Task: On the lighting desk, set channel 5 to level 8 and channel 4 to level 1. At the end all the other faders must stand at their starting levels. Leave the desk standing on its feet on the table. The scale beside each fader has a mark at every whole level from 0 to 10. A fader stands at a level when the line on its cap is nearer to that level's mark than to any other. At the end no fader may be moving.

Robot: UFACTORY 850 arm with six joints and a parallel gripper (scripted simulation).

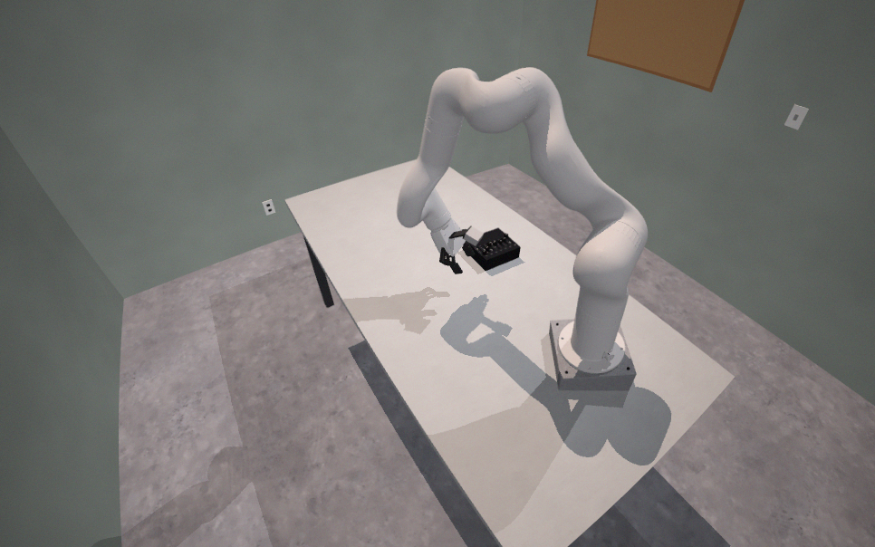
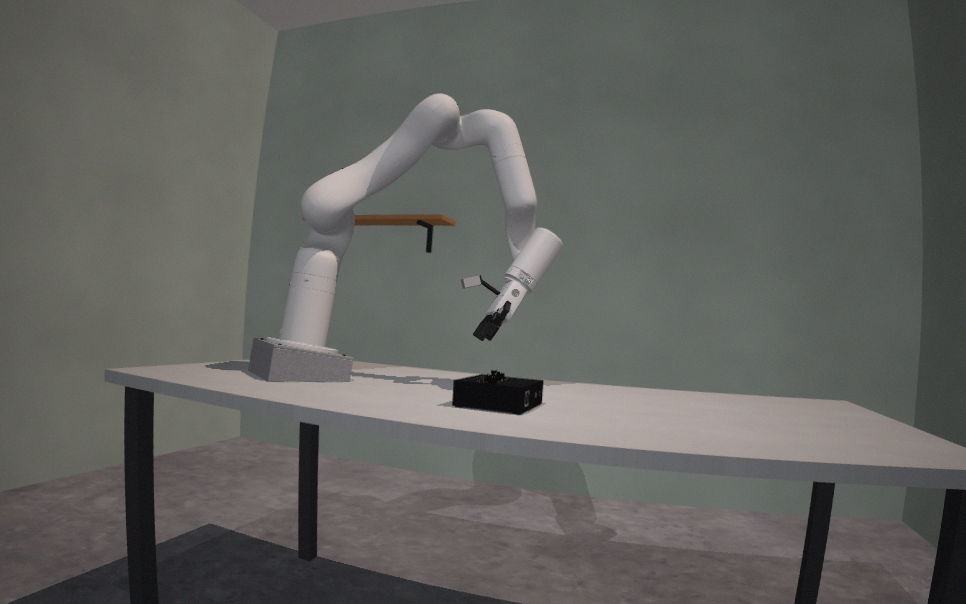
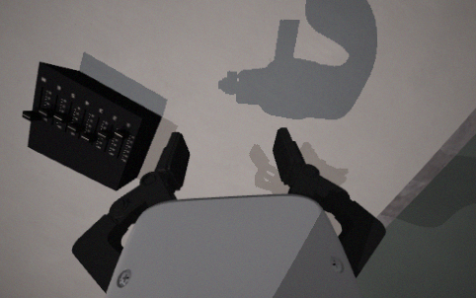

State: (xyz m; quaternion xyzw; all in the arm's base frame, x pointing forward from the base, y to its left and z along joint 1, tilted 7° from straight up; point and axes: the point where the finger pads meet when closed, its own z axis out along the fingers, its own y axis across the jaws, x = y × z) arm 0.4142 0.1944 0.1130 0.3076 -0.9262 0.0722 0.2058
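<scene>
Right now the channel 4 fader cap is 13 cm ahead of my hand, 20 cm to the right of it and 8 cm below it. Also, from my hand: channel 1 fader cap 10 cm ahead, 14 cm to the right, 8 cm below; channel 5 fader cap 13 cm ahead, 22 cm to the right, 8 cm below.
</scene>
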